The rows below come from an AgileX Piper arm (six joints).
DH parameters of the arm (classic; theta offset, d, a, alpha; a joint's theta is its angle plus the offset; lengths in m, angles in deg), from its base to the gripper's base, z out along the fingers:
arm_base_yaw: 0 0.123 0 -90
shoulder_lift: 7.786 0 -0.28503 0
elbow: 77.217 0 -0.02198 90
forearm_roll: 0 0.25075 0 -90
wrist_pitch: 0 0 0 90
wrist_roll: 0 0.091 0 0
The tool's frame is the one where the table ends.
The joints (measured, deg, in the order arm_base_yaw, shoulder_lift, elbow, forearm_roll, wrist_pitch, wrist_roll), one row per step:
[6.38, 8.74, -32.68, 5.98, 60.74, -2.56]
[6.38, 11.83, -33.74, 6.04, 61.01, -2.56]
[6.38, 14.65, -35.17, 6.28, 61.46, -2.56]
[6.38, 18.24, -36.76, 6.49, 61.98, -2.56]
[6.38, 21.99, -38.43, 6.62, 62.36, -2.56]
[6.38, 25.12, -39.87, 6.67, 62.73, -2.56]
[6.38, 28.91, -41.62, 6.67, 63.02, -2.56]
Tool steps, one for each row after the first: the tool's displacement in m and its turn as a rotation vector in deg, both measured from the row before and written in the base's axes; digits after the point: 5 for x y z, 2 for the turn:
[0.00758, 0.00095, 0.00408, -0.22, 2.29, 0.05]
[0.00643, 0.00109, 0.00552, -0.01, 1.85, 0.15]
[0.00915, 0.00136, 0.00549, -0.11, 2.52, 0.14]
[0.01037, 0.00137, 0.00540, -0.17, 2.45, 0.09]
[0.00906, 0.00112, 0.00418, -0.20, 2.05, 0.06]
[0.01173, 0.00134, 0.00463, -0.27, 2.31, 0.03]

